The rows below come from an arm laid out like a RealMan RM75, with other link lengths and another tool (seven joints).
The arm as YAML. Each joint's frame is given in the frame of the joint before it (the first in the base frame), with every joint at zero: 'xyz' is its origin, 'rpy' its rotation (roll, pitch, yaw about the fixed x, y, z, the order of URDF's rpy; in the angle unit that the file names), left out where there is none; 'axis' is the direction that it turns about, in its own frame. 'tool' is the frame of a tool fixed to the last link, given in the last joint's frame.
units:
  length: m
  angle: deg
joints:
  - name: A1
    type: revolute
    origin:
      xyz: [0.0, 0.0, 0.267]
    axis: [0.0, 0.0, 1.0]
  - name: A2
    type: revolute
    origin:
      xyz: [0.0, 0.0, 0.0]
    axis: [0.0, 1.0, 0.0]
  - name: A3
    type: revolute
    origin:
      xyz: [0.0, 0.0, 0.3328]
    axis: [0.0, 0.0, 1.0]
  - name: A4
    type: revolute
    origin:
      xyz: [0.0, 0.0, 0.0]
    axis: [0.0, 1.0, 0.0]
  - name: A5
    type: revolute
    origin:
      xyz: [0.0, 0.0, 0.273]
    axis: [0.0, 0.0, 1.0]
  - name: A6
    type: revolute
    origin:
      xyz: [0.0, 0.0, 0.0]
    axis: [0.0, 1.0, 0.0]
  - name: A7
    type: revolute
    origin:
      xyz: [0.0, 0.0, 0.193]
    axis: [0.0, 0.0, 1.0]
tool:
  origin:
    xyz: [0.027, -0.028, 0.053]
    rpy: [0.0, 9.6, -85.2]
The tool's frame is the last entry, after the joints.
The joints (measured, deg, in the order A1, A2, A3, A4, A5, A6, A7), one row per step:
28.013 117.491 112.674 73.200 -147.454 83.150 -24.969
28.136 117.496 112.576 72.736 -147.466 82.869 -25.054
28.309 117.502 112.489 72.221 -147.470 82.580 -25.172
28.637 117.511 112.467 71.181 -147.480 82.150 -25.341
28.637 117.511 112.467 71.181 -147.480 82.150 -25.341
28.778 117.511 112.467 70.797 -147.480 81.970 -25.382
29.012 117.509 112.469 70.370 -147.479 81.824 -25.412
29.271 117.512 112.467 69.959 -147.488 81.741 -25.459
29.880 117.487 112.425 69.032 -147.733 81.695 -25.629
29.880 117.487 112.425 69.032 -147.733 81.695 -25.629
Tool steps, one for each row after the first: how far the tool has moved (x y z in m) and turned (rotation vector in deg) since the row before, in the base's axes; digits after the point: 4 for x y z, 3 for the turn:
0.0008 0.0004 -0.0017 -0.113 -0.022 -0.028
0.0006 0.0007 -0.0018 -0.139 -0.014 0.008
0.0017 0.0006 -0.0033 -0.273 0.055 -0.198
0.0000 0.0000 0.0000 0.000 0.000 0.000
0.0005 0.0004 -0.0011 -0.065 0.029 -0.067
-0.0001 0.0008 -0.0013 -0.114 0.039 -0.033
-0.0003 0.0007 -0.0013 -0.175 0.027 -0.005
0.0000 0.0012 -0.0025 -0.560 -0.221 -0.003
0.0000 0.0000 0.0000 0.000 0.000 0.000

